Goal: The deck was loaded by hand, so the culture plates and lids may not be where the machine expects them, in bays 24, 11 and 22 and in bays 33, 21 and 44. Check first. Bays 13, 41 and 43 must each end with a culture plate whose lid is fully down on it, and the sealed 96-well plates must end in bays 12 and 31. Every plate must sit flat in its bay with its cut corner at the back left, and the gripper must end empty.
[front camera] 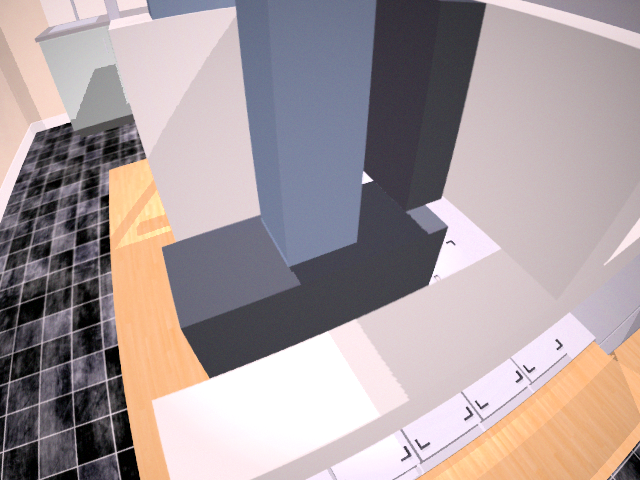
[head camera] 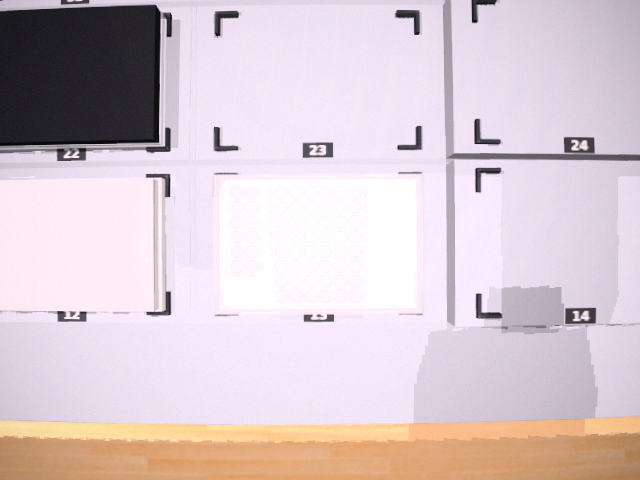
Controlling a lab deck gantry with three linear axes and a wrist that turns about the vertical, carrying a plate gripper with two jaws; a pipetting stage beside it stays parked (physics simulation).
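Places are measured from the robot's base along level axes (x up, y back, z right), in metres.
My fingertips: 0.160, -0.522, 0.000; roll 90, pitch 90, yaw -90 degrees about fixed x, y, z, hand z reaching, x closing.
Ahead of a thing's pixels: the offset from my fingertips to its middle, as dx, dy, dz. "*": to the spot under its first point.
My gripper's dark body [front camera: 310,310] hangs low on its blue column in the front view; its jaws are hidden behind the pale front panel, so their opening cannot be judged. In the head view a pale plate with faint round wells {-0.147, +0.130, -0.043} [head camera: 317,242] is at bay 13, and its edges overlap the corner marks. Glare hides its cut corner and whether a lid is on it. A plate with a plain pale top and stepped right edge {* -0.146, +0.280, -0.043} [head camera: 77,245] is at bay 12. A black-topped plate or lid {-0.147, +0.294, -0.150} [head camera: 77,74] with a pale lower rim is at bay 22. The visible part of bay 24 {* -0.146, -0.021, -0.147} [head camera: 558,77] holds no plate.
Bay 23 {* -0.160, +0.130, -0.149} [head camera: 317,82] shows its four corner marks. Bay 14 {* -0.145, +0.034, -0.043} [head camera: 475,242] is at the right, partly shadowed. A pale panel [front camera: 268,392] stands across the front, with front bays {* -0.146, -0.094, -0.149} [front camera: 444,428] below it. A dark column [front camera: 413,103] stands behind the gripper's blue column.
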